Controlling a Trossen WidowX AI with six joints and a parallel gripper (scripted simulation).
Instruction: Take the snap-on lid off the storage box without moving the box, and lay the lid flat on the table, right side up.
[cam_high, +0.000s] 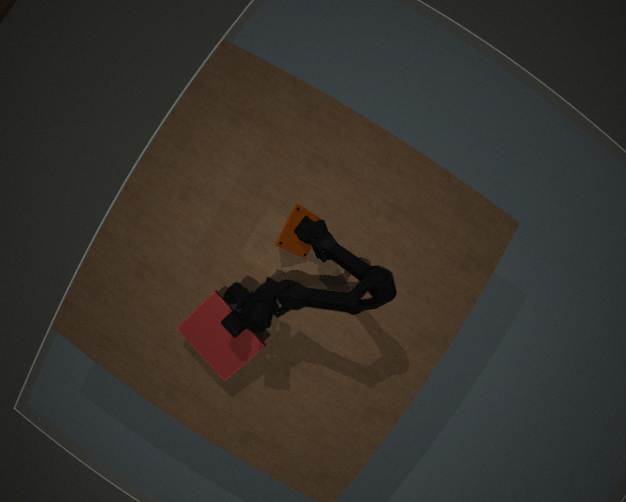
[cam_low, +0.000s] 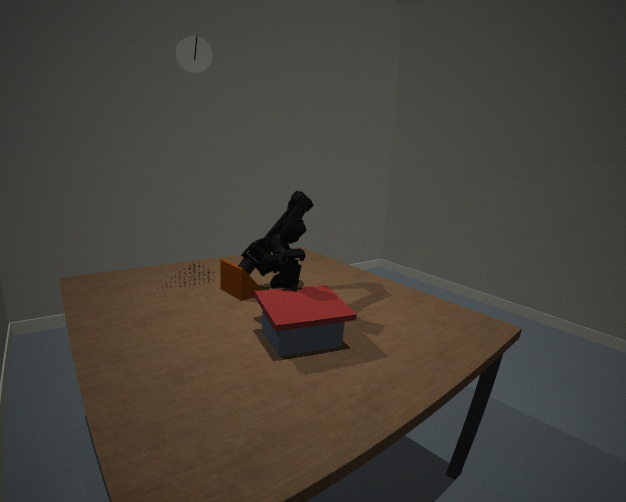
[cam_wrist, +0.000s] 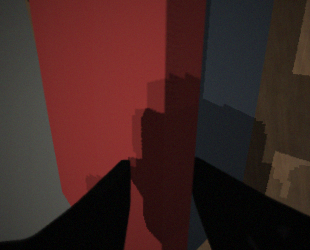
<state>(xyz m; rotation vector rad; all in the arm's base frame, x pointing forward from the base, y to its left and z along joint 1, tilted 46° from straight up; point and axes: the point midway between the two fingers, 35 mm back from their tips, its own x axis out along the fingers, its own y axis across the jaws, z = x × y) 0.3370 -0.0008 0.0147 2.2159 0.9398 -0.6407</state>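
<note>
My gripper tip is now 8 cm short of the red lid and 1 cm to the left of it. Also, from my gripper tip: blue-grey storage box (7 cm ahead, 1 cm to the right, 6 cm below).
</note>
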